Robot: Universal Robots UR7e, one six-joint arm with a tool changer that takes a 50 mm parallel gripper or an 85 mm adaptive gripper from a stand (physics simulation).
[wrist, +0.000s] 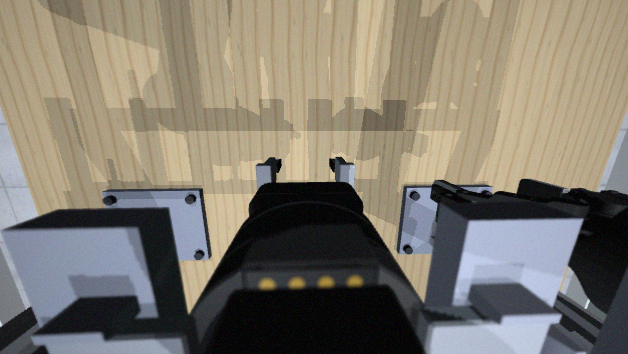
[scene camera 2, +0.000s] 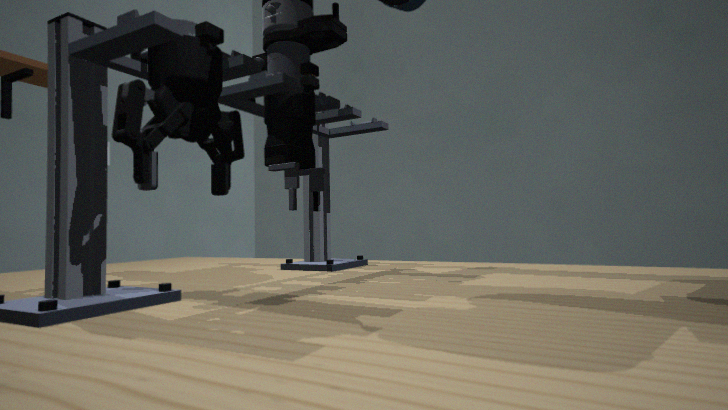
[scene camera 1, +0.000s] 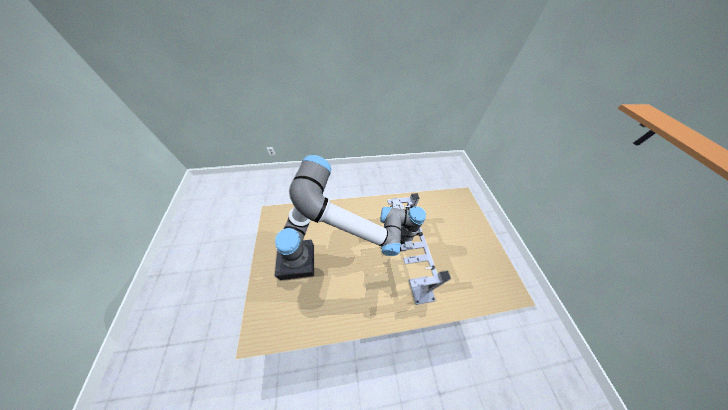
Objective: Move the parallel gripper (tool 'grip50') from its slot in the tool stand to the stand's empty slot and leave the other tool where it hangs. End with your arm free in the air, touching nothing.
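Seen in the pictures: arm's base, origin of its link: (scene camera 1: 295, 255).
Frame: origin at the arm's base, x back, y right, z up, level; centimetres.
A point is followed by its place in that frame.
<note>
The black parallel gripper (scene camera 2: 304, 197) (wrist: 305, 165) hangs upright in the middle slot of the grey tool stand (scene camera 1: 428, 254) @[x -67.6, y 24.8, z 18.6 cm] (scene camera 2: 61, 178) @[x -74.4, y -10.9, z 4.3 cm], between two fork prongs. Its fingers are apart with nothing between them. The arm's tool changer (scene camera 2: 287, 58) @[x -59.1, y 9.7, z 22.6 cm] sits directly on top of it with no visible gap; whether it is locked cannot be seen. The black adaptive gripper (scene camera 2: 185, 86) (wrist: 597, 250) hangs in the neighbouring slot, its fingers spread. The empty slot is at the other end, between an inner prong (scene camera 1: 416, 259) @[x -60.5, y 25.5, z 18.6 cm] and the end prong (scene camera 1: 422, 280) @[x -59.0, y 35.5, z 18.7 cm] (scene camera 2: 359, 127) @[x -58.1, y 34.4, z 17.9 cm]. The arm hides the parallel gripper in scene camera 1.
The stand's two base plates (scene camera 1: 422, 294) @[x -66.1, y 39.0, z -8.4 cm] (scene camera 2: 137, 299) @[x -66.8, y -8.1, z -8.6 cm] (wrist: 190, 220) @[x -66.6, y 31.4, z -8.4 cm] are bolted to the wooden table (scene camera 1: 326, 325) @[x -10.1, y 38.7, z -9.6 cm]. The arm's base (scene camera 1: 295, 269) @[x 0.7, y 8.0, z 0.1 cm] stands across the table from the stand. An orange wall shelf (scene camera 1: 672, 134) is off to the right in scene camera 1.
</note>
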